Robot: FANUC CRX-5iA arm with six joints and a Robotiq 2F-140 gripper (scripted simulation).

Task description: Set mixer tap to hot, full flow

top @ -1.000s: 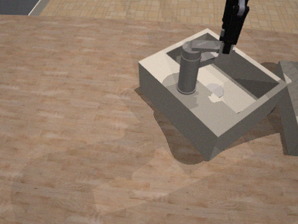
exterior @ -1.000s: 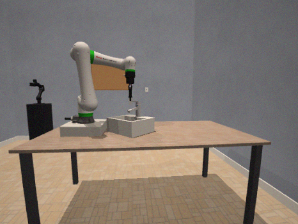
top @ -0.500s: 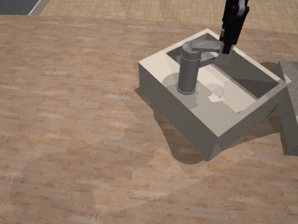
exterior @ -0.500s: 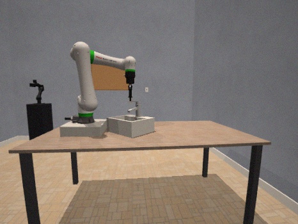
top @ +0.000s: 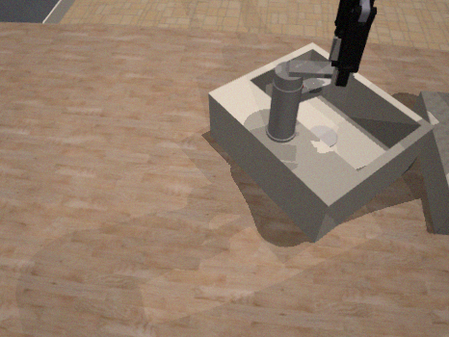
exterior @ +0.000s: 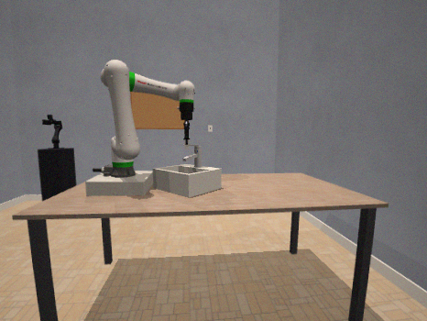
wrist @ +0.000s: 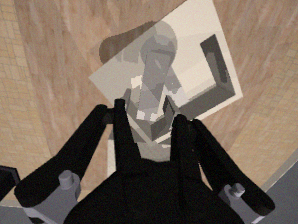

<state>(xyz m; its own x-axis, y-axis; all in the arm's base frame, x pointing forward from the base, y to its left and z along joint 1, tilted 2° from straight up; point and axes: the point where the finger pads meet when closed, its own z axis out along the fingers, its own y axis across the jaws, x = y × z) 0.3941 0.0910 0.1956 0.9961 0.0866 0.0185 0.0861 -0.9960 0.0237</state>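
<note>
Right now the flat lever is 30 mm ahead of my hand. The rest, counted from my hand: sink basin (240 mm below, 80 mm to the right); then grey mixer tap (50 mm below, 50 mm ahead, 10 mm to the right).
</note>
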